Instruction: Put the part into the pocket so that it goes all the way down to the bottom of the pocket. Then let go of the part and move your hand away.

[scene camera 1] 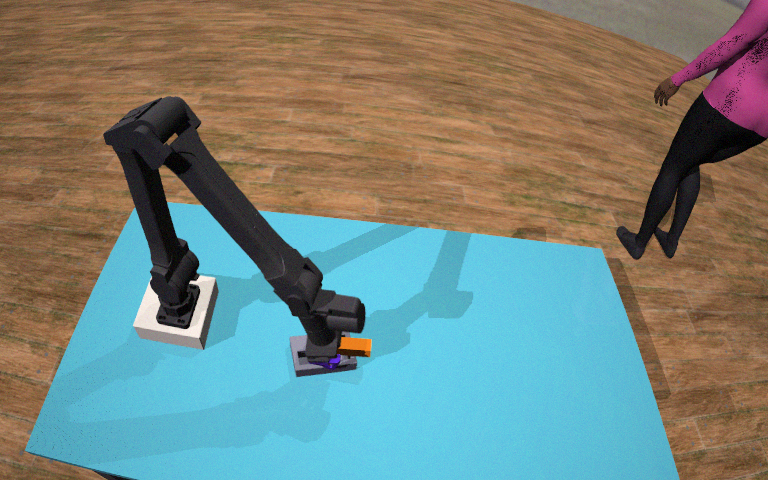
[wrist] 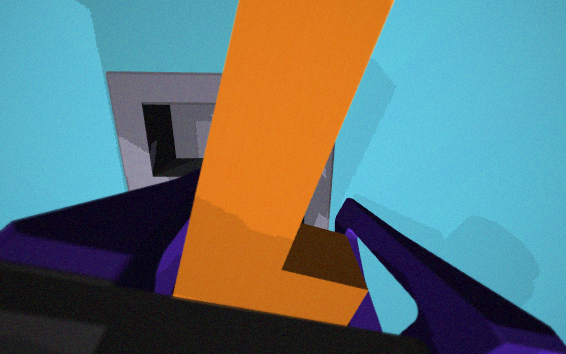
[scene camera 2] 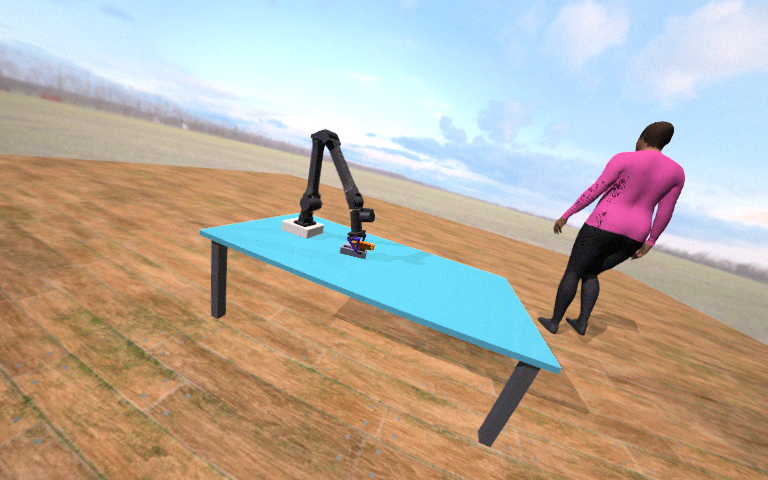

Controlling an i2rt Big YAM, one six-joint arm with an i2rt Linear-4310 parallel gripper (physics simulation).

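Observation:
The part is an orange L-shaped block. My gripper has purple fingers and is shut on the part. The part's long arm sticks out sideways from the fingers, above one end of the pocket block. The grey pocket block lies on the table under the gripper. In the wrist view, one corner of its pocket shows left of the part; the part and the left finger hide much of the rest. The part's lower end is hidden, so its depth cannot be told.
The blue table carries the arm's white base block, left of the pocket block in scene camera 1. A person in a pink top stands on the wooden floor beyond the table's far right end.

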